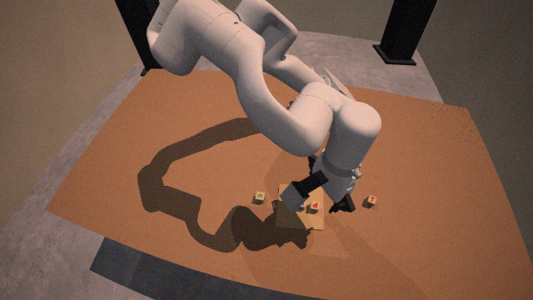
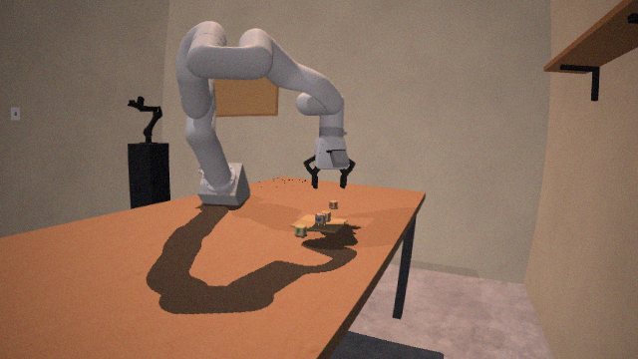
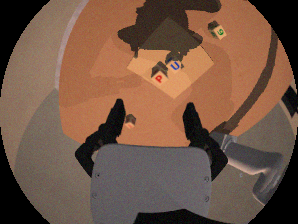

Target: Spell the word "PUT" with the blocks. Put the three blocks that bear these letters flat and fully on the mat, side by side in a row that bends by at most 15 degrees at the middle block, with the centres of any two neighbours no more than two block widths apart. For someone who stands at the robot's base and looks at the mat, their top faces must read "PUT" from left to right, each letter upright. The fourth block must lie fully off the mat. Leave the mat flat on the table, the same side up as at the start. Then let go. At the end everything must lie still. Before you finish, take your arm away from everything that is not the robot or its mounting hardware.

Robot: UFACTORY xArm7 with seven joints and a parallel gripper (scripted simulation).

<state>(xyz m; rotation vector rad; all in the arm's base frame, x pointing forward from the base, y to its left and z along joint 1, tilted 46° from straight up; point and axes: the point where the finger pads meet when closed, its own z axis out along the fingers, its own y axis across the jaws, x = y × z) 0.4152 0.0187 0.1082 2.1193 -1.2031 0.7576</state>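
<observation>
Right now my hand is 180 mm to the right of the T block, 100 mm above it and 10 mm past it. From my hand the other things lie so: tan mat (110 mm below, 50 mm to the right, 20 mm behind); P block (100 mm below, 10 mm to the right, 10 mm behind).
</observation>
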